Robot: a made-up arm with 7 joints. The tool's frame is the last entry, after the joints. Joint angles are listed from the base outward. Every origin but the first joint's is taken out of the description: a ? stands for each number. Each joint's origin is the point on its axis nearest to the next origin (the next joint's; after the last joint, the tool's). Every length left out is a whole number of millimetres.
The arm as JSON. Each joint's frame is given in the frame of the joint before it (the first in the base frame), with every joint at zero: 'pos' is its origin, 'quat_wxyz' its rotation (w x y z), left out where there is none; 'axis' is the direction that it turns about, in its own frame. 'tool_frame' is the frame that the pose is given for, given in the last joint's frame.
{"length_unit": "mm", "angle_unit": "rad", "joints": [
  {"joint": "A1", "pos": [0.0, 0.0, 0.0], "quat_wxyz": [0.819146, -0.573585, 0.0, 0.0], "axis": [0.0, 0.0, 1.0]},
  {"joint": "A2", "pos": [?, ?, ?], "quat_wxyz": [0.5, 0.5, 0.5, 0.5], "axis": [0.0, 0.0, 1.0]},
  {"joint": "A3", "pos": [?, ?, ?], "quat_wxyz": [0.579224, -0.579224, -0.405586, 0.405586], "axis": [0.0, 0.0, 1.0]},
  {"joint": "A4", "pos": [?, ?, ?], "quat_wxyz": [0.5, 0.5, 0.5, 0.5], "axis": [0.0, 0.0, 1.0]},
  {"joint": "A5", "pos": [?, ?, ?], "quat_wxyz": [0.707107, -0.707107, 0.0, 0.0], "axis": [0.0, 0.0, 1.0]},
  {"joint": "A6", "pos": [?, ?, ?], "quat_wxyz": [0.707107, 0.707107, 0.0, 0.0], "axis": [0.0, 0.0, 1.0]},
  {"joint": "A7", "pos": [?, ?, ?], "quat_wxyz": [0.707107, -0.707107, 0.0, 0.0], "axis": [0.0, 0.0, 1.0]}
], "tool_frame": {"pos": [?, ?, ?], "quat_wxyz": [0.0, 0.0, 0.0, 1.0]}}
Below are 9 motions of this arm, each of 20 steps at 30 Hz.
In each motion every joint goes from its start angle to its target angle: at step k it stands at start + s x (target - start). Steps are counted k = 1, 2, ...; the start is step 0. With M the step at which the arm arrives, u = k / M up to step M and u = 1 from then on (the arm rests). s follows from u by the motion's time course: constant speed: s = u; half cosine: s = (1 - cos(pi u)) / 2; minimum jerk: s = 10 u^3 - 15 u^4 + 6 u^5.
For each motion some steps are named. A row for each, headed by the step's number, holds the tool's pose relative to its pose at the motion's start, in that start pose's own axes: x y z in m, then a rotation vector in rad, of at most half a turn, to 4 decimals.
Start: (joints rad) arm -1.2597 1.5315 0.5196 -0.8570 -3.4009 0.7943 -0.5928
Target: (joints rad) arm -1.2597 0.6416 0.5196 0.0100 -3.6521 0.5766 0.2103
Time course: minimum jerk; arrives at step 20
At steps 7, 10, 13, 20:
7: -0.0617 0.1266 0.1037 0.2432 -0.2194 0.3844
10: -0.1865 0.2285 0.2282 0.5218 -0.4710 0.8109
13: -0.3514 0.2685 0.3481 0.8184 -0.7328 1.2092
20: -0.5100 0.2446 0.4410 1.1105 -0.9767 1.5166

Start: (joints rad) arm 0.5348 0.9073 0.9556 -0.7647 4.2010 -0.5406 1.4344
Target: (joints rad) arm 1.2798 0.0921 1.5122 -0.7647 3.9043 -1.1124 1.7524
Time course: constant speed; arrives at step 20
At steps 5, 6, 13, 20:
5: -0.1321 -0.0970 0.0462 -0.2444 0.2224 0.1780
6: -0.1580 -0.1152 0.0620 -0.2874 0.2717 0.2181
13: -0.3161 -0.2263 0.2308 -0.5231 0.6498 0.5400
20: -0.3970 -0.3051 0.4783 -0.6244 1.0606 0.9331

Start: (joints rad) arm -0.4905 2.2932 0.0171 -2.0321 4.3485 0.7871 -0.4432
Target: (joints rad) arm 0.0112 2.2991 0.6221 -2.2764 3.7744 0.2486 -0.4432
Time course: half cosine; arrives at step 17
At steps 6, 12, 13, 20:
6: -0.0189 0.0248 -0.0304 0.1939 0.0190 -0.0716
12: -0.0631 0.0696 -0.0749 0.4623 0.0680 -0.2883
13: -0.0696 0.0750 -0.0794 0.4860 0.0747 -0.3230
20: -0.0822 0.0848 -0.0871 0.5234 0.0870 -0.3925

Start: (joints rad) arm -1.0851 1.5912 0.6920 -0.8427 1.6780 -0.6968 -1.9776
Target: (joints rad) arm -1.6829 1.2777 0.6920 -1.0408 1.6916 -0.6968 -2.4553
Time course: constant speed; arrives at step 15
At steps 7, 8, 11, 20:
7: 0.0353 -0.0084 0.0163 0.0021 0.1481 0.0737
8: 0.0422 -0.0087 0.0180 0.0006 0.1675 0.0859
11: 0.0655 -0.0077 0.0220 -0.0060 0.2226 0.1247
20: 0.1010 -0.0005 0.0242 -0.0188 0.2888 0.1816

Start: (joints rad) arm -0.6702 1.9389 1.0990 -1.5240 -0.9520 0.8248 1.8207
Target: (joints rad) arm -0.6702 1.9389 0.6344 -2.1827 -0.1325 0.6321 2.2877
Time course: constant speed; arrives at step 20
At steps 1, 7, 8, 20:
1: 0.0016 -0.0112 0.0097 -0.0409 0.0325 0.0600
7: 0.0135 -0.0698 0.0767 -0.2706 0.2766 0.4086
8: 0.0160 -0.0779 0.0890 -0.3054 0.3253 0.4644
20: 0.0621 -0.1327 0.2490 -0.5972 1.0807 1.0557

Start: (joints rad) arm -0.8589 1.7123 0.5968 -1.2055 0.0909 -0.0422 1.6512
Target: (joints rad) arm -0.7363 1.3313 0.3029 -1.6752 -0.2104 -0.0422 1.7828
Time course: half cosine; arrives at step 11
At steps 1, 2, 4, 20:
1: -0.0059 -0.0001 0.0011 -0.0030 0.0108 -0.0002
2: -0.0231 -0.0006 0.0046 -0.0121 0.0421 -0.0003
4: -0.0841 -0.0052 0.0215 -0.0489 0.1516 0.0074
20: -0.2588 -0.0563 0.1175 -0.2095 0.4625 0.1208

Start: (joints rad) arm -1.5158 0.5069 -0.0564 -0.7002 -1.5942 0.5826 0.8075
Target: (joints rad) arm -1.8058 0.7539 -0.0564 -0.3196 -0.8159 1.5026 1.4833
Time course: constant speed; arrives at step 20
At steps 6, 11, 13, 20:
6: -0.0203 0.0340 -0.0365 0.1841 0.3371 0.3337
11: -0.0389 0.0661 -0.0636 0.3812 0.6193 0.5862
13: -0.0469 0.0797 -0.0734 0.4707 0.7323 0.6779
20: -0.0768 0.1298 -0.1024 0.8273 1.1289 0.9384

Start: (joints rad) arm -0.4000 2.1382 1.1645 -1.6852 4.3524 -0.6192 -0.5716
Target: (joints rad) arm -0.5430 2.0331 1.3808 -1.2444 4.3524 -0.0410 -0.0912
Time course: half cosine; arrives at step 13
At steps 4, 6, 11, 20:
4: 0.0260 -0.0420 0.0201 -0.1802 0.0756 0.1743
6: 0.0560 -0.0809 0.0463 -0.3642 0.1707 0.3435
11: 0.1337 -0.1457 0.1204 -0.7653 0.4429 0.6691
20: 0.1433 -0.1508 0.1298 -0.8096 0.4786 0.7003

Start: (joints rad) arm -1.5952 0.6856 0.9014 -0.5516 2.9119 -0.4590 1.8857
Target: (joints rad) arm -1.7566 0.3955 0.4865 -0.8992 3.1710 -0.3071 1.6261
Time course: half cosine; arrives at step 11
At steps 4, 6, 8, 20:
4: 0.0764 0.0011 0.0206 0.0979 -0.1575 -0.0918
6: 0.1517 0.0006 0.0523 0.2006 -0.3193 -0.1672
8: 0.2204 -0.0017 0.0928 0.3022 -0.4763 -0.2236
20: 0.2650 -0.0044 0.1265 0.3743 -0.5859 -0.2538

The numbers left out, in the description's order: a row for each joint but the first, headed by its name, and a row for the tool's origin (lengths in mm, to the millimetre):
A2: 0.0 0.0 0.0
A3: 283.0 -103.0 0.0
A4: 0.0 -34.0 0.0
A5: 43.0 -358.0 0.0
A6: 0.0 0.0 0.0
A7: 0.0 0.0 0.0
tool: 0.0 0.0 0.0

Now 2 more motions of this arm.
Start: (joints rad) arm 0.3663 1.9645 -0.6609 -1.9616 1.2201 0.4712 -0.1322
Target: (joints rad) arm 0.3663 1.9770 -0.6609 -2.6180 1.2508 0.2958 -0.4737
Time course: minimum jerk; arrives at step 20
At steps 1, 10, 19, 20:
1: 0.0001 -0.0002 0.0000 -0.0006 -0.0005 -0.0007
10: 0.0475 -0.1040 0.0238 -0.2359 -0.2510 -0.2861
19: 0.0744 -0.2036 0.0787 -0.4463 -0.5382 -0.5375
20: 0.0745 -0.2039 0.0789 -0.4467 -0.5389 -0.5381

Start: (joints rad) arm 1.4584 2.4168 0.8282 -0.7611 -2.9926 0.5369 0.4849
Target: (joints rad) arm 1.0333 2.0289 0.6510 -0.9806 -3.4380 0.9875 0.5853
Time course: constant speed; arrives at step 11
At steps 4, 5, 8, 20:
4: 0.0311 -0.0107 0.0572 0.0679 0.0764 -0.0344
5: 0.0382 -0.0103 0.0704 0.0876 0.0964 -0.0386
8: 0.0576 -0.0025 0.1057 0.1514 0.1609 -0.0424
20: 0.0732 0.0140 0.1332 0.2207 0.2343 -0.0361

